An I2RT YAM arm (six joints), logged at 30 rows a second.
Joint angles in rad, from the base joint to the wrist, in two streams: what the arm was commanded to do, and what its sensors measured. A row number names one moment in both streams.
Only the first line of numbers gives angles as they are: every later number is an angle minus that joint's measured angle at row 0.
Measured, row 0:
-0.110 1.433 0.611 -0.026 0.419 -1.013
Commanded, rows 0 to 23:
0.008 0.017 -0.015 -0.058 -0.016 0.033
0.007 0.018 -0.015 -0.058 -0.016 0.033
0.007 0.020 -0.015 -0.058 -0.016 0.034
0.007 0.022 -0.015 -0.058 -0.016 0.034
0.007 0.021 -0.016 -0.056 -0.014 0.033
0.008 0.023 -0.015 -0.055 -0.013 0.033
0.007 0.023 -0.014 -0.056 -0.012 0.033
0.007 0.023 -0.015 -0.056 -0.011 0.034
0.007 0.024 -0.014 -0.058 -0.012 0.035
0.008 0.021 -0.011 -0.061 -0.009 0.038
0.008 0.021 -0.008 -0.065 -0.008 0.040
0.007 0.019 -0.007 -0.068 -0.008 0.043
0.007 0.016 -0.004 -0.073 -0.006 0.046
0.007 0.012 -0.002 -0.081 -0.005 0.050
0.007 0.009 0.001 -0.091 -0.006 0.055
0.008 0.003 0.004 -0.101 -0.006 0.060
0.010 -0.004 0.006 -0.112 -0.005 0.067
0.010 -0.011 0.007 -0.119 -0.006 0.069
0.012 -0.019 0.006 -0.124 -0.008 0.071
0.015 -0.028 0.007 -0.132 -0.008 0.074
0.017 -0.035 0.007 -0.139 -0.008 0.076
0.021 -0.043 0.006 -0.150 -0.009 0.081
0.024 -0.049 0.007 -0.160 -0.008 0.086
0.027 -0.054 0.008 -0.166 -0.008 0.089
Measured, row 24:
0.014 -0.030 0.000 -0.087 0.001 0.050
